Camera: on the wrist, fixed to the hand. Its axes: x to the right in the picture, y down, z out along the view.
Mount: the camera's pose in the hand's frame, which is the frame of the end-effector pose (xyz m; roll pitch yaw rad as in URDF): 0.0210 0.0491 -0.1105 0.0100 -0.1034 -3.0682
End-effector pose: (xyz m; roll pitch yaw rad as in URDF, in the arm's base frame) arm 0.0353 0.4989 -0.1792 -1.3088 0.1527 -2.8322
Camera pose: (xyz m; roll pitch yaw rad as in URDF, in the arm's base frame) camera -0.0021 0.5857 -0.2576 1.3393 -0.2495 0.2259
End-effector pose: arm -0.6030 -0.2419 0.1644 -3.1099 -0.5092 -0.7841
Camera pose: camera -0.6647 -0.2546 0.2697 3.0743 0.6085 2.2645
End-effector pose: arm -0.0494 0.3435 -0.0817 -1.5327 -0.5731 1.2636
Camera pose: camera 0.0681 0.3550 -0.1151 1.4884 0.4931 -1.9922
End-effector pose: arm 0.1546 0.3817 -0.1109 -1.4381 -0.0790 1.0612
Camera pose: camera 0.2572 0.3541 -0.1723 1.4486 -0.0074 -2.1732
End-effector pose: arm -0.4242 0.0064 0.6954 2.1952 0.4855 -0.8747
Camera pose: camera -0.3343 -0.0062 0.7780 -2.1996 -0.3653 2.3109
